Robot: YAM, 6 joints.
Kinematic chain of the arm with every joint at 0, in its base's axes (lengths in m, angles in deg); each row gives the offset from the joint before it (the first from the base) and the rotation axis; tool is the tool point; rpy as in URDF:
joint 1: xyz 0 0 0.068 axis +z
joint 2: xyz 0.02 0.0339 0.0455 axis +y
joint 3: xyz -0.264 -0.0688 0 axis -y
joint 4: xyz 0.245 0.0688 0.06 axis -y
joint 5: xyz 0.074 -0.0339 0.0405 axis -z
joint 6: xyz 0.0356 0 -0.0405 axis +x
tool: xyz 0 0 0 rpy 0 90 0
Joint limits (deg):
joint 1: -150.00..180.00
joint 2: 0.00..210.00
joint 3: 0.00..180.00
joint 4: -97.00..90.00
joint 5: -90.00..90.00
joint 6: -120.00..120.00
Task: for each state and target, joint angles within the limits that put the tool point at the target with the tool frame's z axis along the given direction. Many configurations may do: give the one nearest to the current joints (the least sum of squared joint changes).
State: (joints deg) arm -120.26 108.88 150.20 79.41 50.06 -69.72
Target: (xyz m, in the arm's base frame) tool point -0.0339 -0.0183 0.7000 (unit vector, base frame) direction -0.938 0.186 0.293
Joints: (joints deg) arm -91.18 88.80 154.28 54.15 70.30 -69.72
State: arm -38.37 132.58 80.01 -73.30 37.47 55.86
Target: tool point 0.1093 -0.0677 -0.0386 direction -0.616 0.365 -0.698
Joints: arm -31.59 138.05 32.18 -29.85 0.67 55.86
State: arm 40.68 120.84 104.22 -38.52 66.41 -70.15
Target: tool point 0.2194 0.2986 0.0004 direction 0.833 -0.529 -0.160
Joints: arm 59.13 141.51 75.77 -33.73 80.66 -70.15
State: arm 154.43 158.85 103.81 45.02 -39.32 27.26
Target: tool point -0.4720 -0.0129 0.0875 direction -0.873 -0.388 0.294
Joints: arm 179.88 144.66 73.37 89.92 -22.95 27.26
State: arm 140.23 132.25 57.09 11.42 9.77 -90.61
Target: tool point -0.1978 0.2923 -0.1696 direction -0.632 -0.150 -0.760
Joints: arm 120.50 166.25 74.13 16.26 -38.38 -90.61
